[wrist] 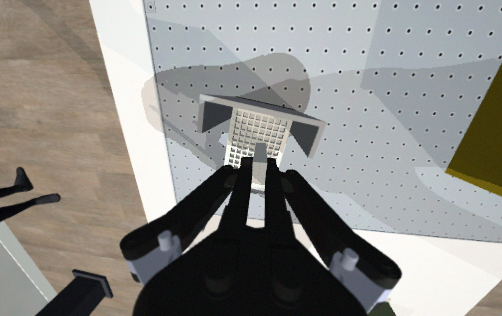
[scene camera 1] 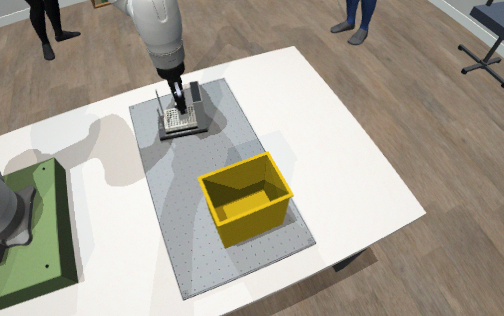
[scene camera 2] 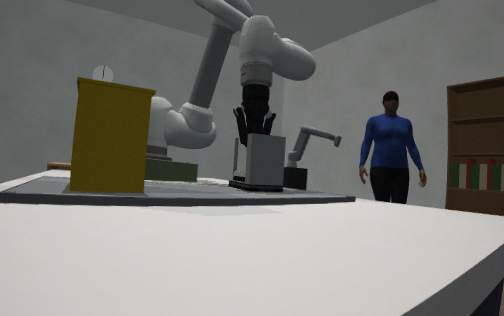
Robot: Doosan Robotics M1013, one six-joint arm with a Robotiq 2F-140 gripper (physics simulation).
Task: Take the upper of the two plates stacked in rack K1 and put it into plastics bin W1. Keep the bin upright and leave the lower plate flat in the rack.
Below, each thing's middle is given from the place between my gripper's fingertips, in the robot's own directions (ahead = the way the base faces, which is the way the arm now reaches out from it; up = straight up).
Right now the white gridded plate (wrist: 247,128) is 10 mm to the left of my hand and 10 mm below it. From my hand the other things lie so: yellow plastics bin W1 (scene camera 2: 110,138): 370 mm to the right, 90 mm ahead, 40 mm above.
